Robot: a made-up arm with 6 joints. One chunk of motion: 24 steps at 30 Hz.
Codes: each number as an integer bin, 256 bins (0 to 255) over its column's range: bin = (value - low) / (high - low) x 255, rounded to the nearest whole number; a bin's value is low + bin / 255 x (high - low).
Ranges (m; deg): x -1.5..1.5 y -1.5..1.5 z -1.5..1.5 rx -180..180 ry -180..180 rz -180..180
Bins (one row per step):
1: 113 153 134 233 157 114
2: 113 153 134 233 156 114
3: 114 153 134 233 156 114
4: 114 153 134 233 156 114
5: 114 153 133 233 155 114
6: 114 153 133 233 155 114
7: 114 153 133 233 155 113
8: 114 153 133 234 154 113
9: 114 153 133 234 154 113
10: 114 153 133 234 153 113
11: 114 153 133 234 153 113
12: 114 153 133 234 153 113
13: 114 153 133 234 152 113
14: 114 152 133 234 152 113
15: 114 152 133 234 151 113
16: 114 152 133 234 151 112
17: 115 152 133 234 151 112
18: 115 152 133 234 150 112
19: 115 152 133 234 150 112
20: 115 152 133 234 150 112
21: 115 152 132 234 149 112
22: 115 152 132 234 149 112
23: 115 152 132 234 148 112
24: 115 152 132 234 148 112
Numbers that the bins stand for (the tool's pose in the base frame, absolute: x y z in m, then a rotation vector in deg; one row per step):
1: -0.1706 0.3000 0.0765 148.94 41.65 -19.06
2: -0.1706 0.3000 0.0765 148.94 40.24 -19.06
3: -0.1588 0.3000 0.0765 148.94 40.24 -19.06
4: -0.1588 0.3000 0.0765 148.94 40.24 -19.06
5: -0.1588 0.3000 0.0647 148.94 38.82 -19.06
6: -0.1588 0.3000 0.0647 148.94 38.82 -19.06
7: -0.1588 0.3000 0.0647 148.94 38.82 -20.47
8: -0.1588 0.3000 0.0647 150.35 37.41 -20.47
9: -0.1588 0.3000 0.0647 150.35 37.41 -20.47
10: -0.1588 0.3000 0.0647 150.35 36.00 -20.47
11: -0.1588 0.3000 0.0647 150.35 36.00 -20.47
12: -0.1588 0.3000 0.0647 150.35 36.00 -20.47
13: -0.1588 0.3000 0.0647 150.35 34.59 -20.47
14: -0.1588 0.2882 0.0647 150.35 34.59 -20.47
15: -0.1588 0.2882 0.0647 150.35 33.18 -20.47
16: -0.1588 0.2882 0.0647 150.35 33.18 -21.88
17: -0.1471 0.2882 0.0647 150.35 33.18 -21.88
18: -0.1471 0.2882 0.0647 150.35 31.76 -21.88
19: -0.1471 0.2882 0.0647 150.35 31.76 -21.88
20: -0.1471 0.2882 0.0647 150.35 31.76 -21.88
21: -0.1471 0.2882 0.0529 150.35 30.35 -21.88
22: -0.1471 0.2882 0.0529 150.35 30.35 -21.88
23: -0.1471 0.2882 0.0529 150.35 28.94 -21.88
24: -0.1471 0.2882 0.0529 150.35 28.94 -21.88

